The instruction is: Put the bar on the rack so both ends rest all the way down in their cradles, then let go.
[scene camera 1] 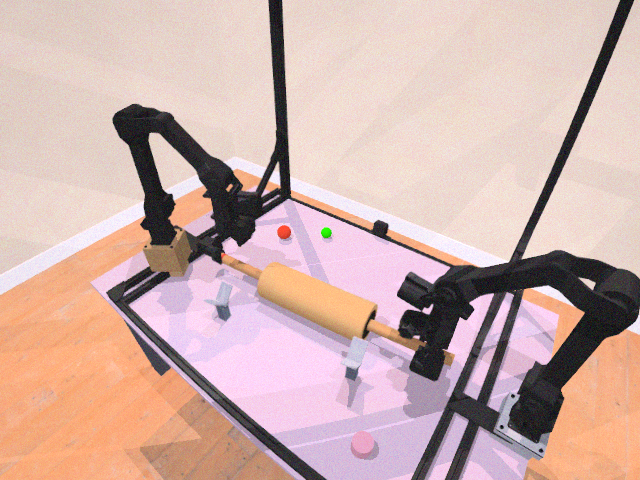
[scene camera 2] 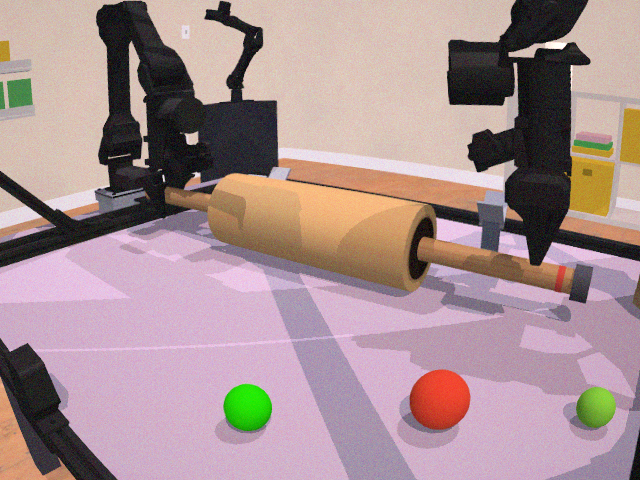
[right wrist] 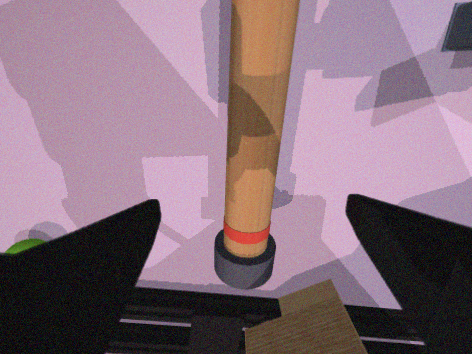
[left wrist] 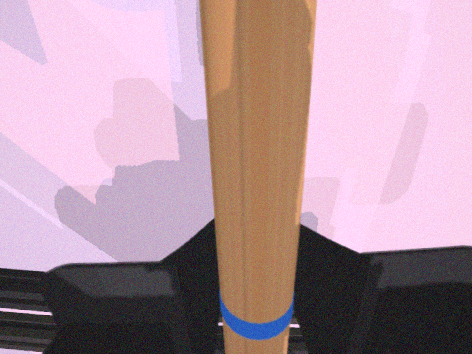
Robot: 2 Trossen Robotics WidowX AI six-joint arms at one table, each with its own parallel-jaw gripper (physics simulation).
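The bar is a wooden rod with a thick tan roller around its middle. It lies beside the rack, outside both cradles. The rack's two grey cradles stand apart on the table. My left gripper is shut on the rod near its blue band. My right gripper is open, its fingers on either side of the rod's other end, near the red band and dark end cap, without gripping it. Whether the roller touches the table is unclear.
A red ball and a green ball lie beyond the bar in scene camera 1. A lime ball lies near the right arm's side. A pink disc lies near the front. Black rails edge the table.
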